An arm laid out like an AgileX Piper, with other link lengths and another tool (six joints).
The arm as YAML. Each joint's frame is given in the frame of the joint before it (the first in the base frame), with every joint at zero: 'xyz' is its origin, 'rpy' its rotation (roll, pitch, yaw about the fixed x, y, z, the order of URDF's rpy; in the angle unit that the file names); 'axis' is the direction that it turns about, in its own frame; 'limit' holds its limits. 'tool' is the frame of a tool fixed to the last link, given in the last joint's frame.
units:
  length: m
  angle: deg
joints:
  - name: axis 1
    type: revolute
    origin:
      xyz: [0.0, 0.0, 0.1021]
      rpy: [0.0, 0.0, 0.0]
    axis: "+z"
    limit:
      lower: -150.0
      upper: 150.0
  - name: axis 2
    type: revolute
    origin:
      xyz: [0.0, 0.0, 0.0]
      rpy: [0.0, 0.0, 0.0]
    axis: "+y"
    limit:
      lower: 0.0
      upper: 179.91
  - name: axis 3
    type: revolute
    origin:
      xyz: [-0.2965, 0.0, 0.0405]
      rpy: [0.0, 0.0, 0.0]
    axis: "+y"
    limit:
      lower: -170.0
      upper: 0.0
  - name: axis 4
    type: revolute
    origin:
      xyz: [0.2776, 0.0, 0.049]
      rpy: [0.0, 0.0, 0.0]
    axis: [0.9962, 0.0, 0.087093]
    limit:
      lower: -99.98
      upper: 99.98
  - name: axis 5
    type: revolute
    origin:
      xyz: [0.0, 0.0, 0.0]
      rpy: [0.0, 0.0, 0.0]
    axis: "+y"
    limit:
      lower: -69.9
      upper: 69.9
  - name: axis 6
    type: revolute
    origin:
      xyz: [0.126, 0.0, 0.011]
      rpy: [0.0, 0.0, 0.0]
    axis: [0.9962, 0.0, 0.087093]
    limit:
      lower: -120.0
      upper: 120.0
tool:
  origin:
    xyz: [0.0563, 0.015, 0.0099]
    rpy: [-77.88, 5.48, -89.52]
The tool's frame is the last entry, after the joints.
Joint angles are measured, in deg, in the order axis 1, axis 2, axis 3, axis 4, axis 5, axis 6. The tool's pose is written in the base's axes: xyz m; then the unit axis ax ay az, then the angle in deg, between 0 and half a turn. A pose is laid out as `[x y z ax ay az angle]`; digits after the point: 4 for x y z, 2 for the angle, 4 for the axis.
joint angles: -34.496, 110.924, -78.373, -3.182, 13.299, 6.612
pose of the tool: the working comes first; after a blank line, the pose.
Where each joint sits with the arm in this pose, in the base's axes (m; each line is computed from the numbers above, not from the rounded line before):
axis 1: 0.0000 0.0000 0.1021
axis 2: 0.0000 0.0000 0.1021
axis 3: 0.1184 -0.0814 0.3646
axis 4: 0.3330 -0.2288 0.2565
axis 5: 0.3330 -0.2288 0.2565
axis 6: 0.4110 -0.2844 0.1738
the tool: 0.4576 -0.2995 0.1409

[0.4576 -0.2995 0.1409 -0.3525 0.8372 -0.4181 152.37]
